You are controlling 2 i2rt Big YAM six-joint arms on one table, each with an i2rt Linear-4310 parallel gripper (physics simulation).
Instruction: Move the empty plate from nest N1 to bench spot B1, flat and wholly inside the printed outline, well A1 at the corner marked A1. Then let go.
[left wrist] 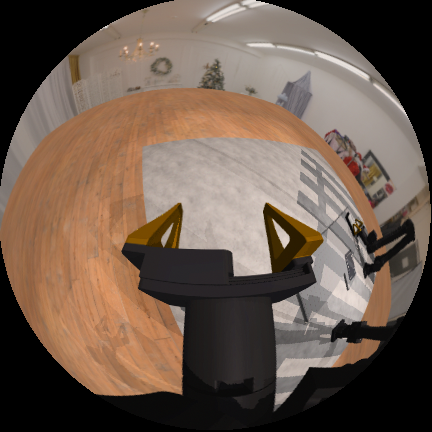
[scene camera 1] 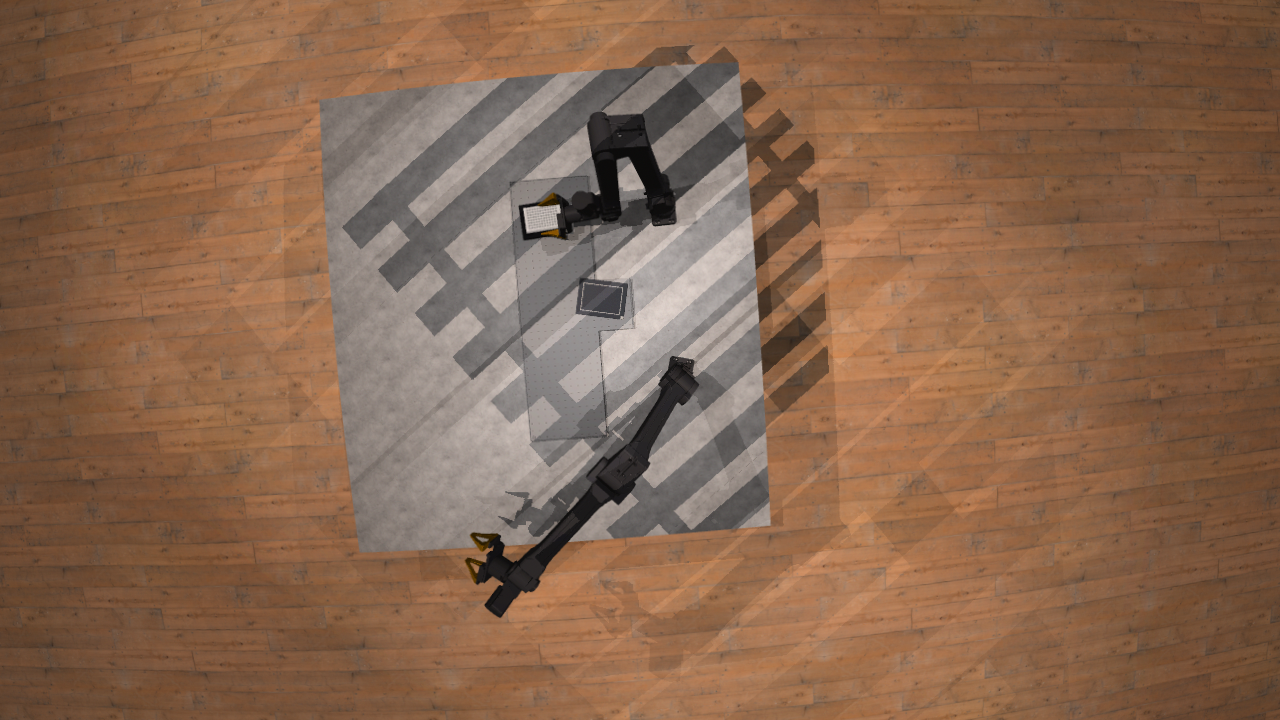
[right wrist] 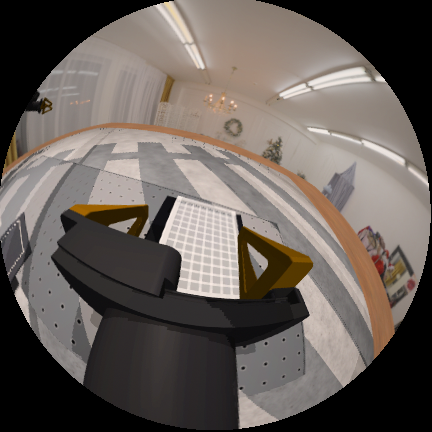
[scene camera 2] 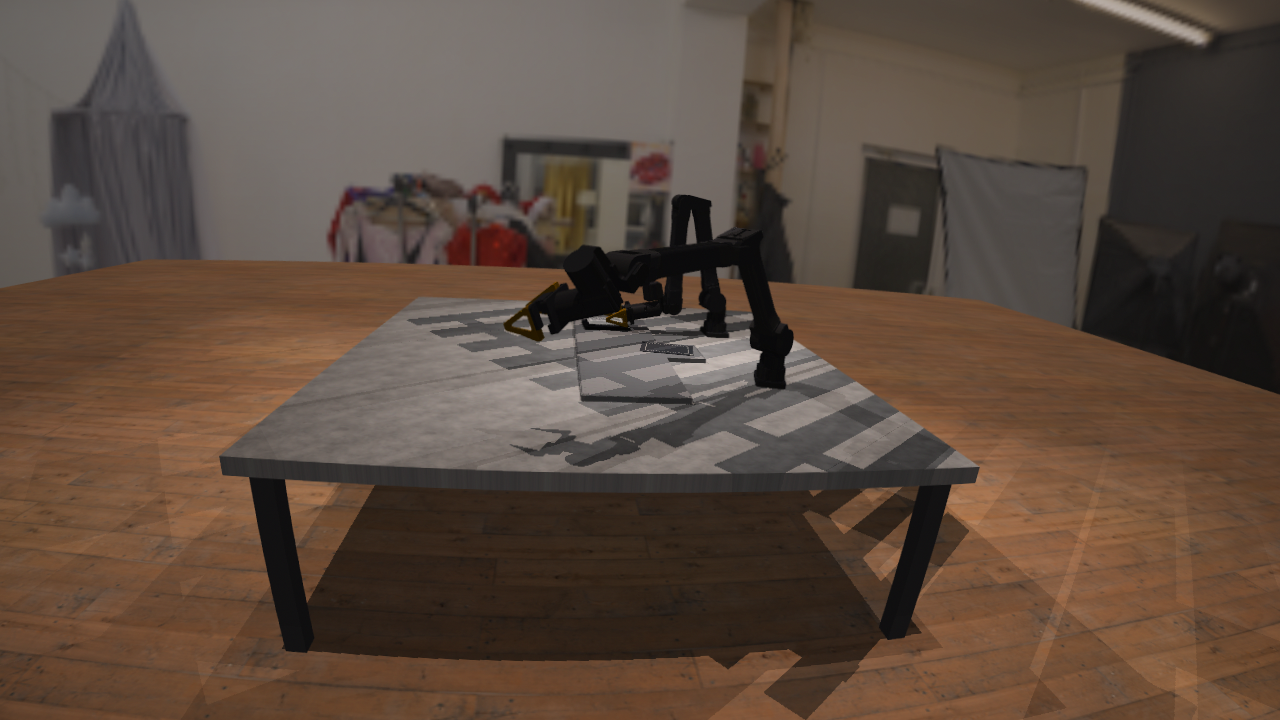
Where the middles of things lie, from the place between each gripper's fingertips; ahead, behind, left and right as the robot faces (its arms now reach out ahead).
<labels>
The plate (scene camera 1: 537,218) is 2 cm below my right hand, 1 cm to the right of it and 1 cm behind it. From my right hand the other things lie so: dark rectangular block (scene camera 1: 599,298) 28 cm to the left, 18 cm behind, 4 cm below.
The dark rectangular block is 460 mm behind my left hand, 720 mm to the right of it and 240 mm below it. From my left hand the other things lie so: plate (280 mm behind, 1020 mm to the right, 220 mm below).
</labels>
